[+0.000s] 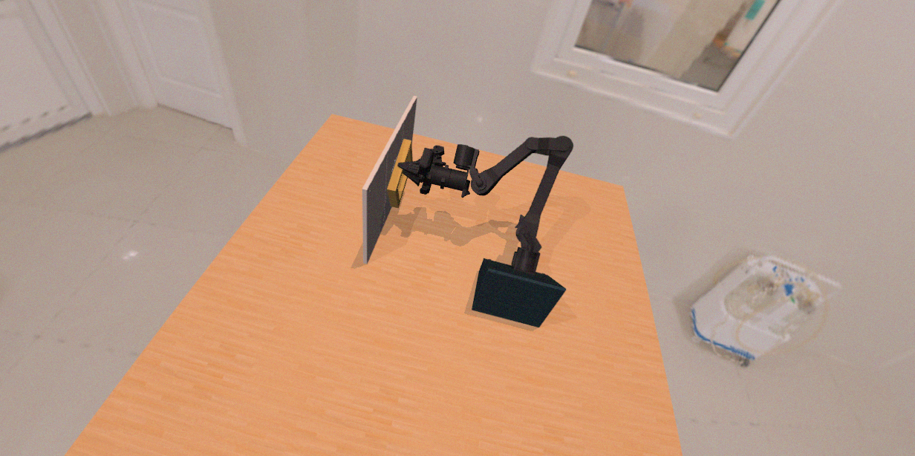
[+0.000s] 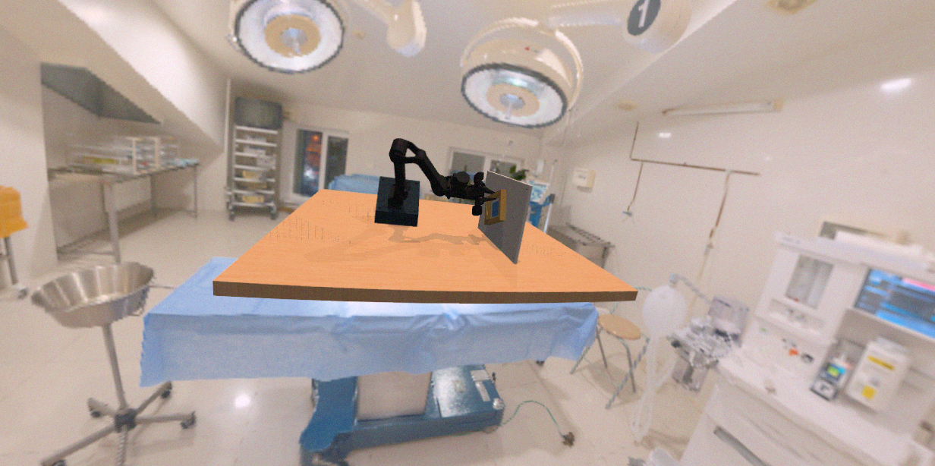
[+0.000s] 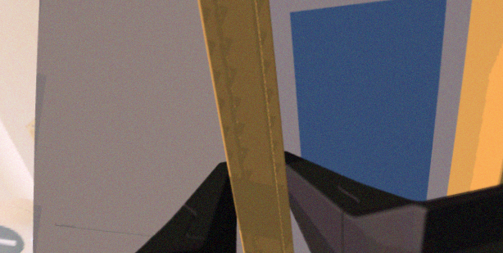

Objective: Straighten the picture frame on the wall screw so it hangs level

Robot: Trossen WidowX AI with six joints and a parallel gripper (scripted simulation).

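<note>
My gripper tip is now 20 mm to the left of the picture frame and 50 mm above it. From my gripper tip the other things lie so: grey wall panel (20 mm ahead, 20 mm to the right, 60 mm below).
</note>
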